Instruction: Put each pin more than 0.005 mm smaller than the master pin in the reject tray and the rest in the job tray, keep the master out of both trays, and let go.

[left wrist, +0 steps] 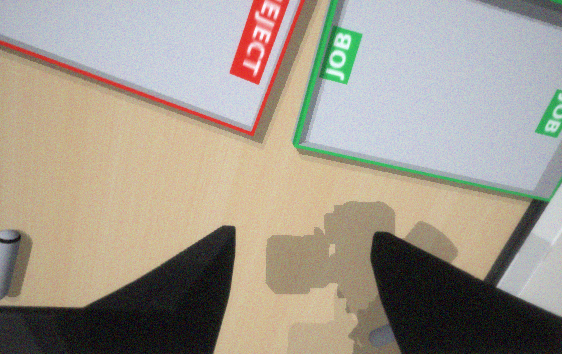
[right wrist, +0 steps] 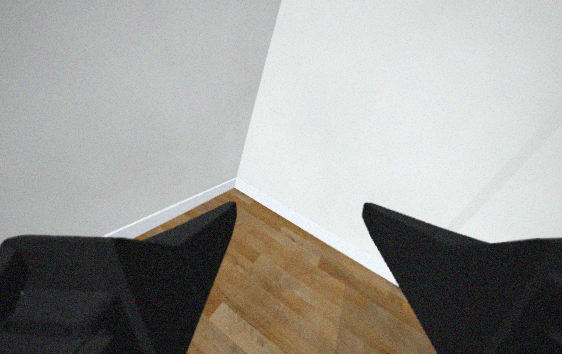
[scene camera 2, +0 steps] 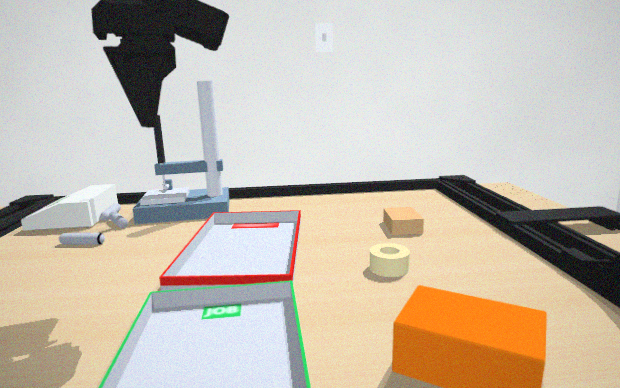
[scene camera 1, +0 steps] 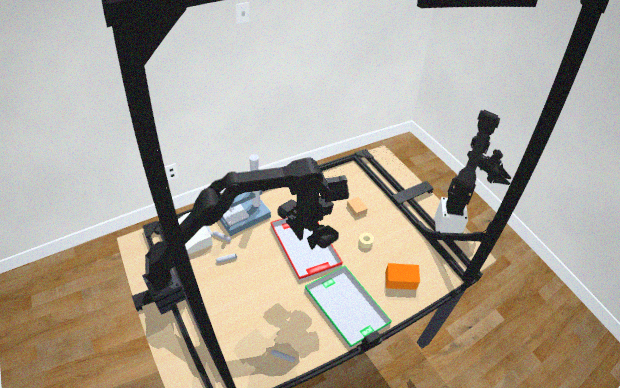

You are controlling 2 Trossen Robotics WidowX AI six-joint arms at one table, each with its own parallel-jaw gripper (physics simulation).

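Frame: origin at the left arm's base, x ahead, y left, z up, level; millimetres.
Seen in the pictures: left gripper, fingertip midpoint: [left wrist: 304, 241] [scene camera 2: 148, 127] [scene camera 1: 306, 244]; right gripper, fingertip midpoint: [right wrist: 299, 208] [scene camera 1: 510, 181]; left arm's base, origin of the base link: [scene camera 1: 160, 280]; right arm's base, origin of the base link: [scene camera 1: 454, 208].
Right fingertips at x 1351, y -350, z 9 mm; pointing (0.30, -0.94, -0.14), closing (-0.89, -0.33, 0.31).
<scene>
Pixels of each thing's top centre, then the offset from my right fingertips to it. "pt": a spot on its surface instead.
- grey pin with a black ring, middle of its top: [scene camera 2: 80, 233] [scene camera 1: 226, 256] dx -1106, dy +382, dz -91 mm
- reject tray, middle of its top: [scene camera 2: 244, 237] [scene camera 1: 305, 241] dx -847, dy +291, dz -88 mm
- job tray, middle of its top: [scene camera 2: 207, 360] [left wrist: 468, 89] [scene camera 1: 348, 303] dx -882, dy +14, dz -88 mm
- white display box, surface spot: [scene camera 2: 75, 210] [scene camera 1: 205, 241] pt dx -1141, dy +465, dz -74 mm
- orange block, middle of its top: [scene camera 2: 471, 316] [scene camera 1: 404, 272] dx -671, dy -13, dz -62 mm
- tape roll, middle of its top: [scene camera 2: 389, 250] [scene camera 1: 366, 238] dx -665, dy +182, dz -85 mm
- small wooden block, middle of its top: [scene camera 2: 402, 213] [scene camera 1: 357, 204] dx -587, dy +325, dz -84 mm
A grey pin with a black ring [scene camera 1: 226, 258] [scene camera 2: 81, 239] [left wrist: 6, 265] lies left of the reject tray [scene camera 1: 300, 255] [scene camera 2: 225, 280] [left wrist: 150, 25]. Another grey pin [scene camera 1: 221, 237] [scene camera 2: 119, 221] lies by the white display box; whether a further one touches it is unclear. A grey pin [scene camera 1: 283, 355] [left wrist: 382, 336] lies near the front edge in shadow, partly behind a finger in the left wrist view. The job tray [scene camera 1: 347, 305] [scene camera 2: 215, 350] [left wrist: 425, 100] shows a bare floor. My left gripper [scene camera 1: 306, 242] [scene camera 2: 148, 125] [left wrist: 304, 241] is half open, empty, above the table. My right gripper [scene camera 1: 509, 181] [right wrist: 299, 208] is open, empty, off the table.
The blue gauge stand [scene camera 1: 252, 221] [scene camera 2: 180, 213] with its tall post is at the back left, beside the white display box [scene camera 1: 201, 241] [scene camera 2: 75, 210]. An orange block [scene camera 1: 403, 276] [scene camera 2: 470, 325], a tape roll [scene camera 1: 366, 246] [scene camera 2: 389, 265] and a small wooden block [scene camera 1: 357, 206] [scene camera 2: 403, 222] stand right of the trays.
</scene>
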